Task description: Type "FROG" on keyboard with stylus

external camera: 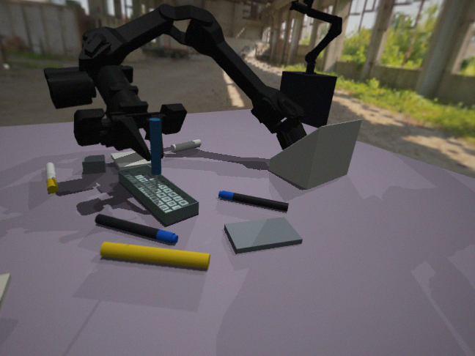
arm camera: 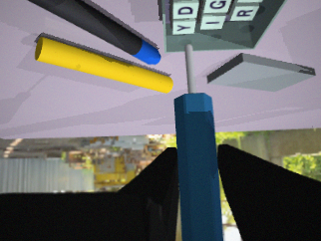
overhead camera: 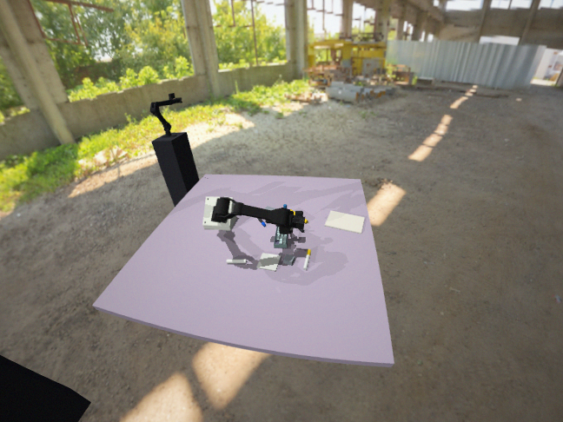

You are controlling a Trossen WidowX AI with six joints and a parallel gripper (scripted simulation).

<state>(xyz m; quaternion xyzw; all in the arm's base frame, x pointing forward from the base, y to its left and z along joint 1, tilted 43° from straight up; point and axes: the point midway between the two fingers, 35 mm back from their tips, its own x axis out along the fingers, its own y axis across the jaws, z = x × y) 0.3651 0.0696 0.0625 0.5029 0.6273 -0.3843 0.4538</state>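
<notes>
My gripper tip is now 120 mm to the right of the yellow cylinder, 90 mm above it and 40 mm short of it. Also, from my gripper tip: small grey block (230 mm to the right, 90 mm below, 70 mm ahead); then flat grey slab (140 mm to the left, 130 mm behind, 100 mm below); then blue stylus (10 mm below).
</notes>
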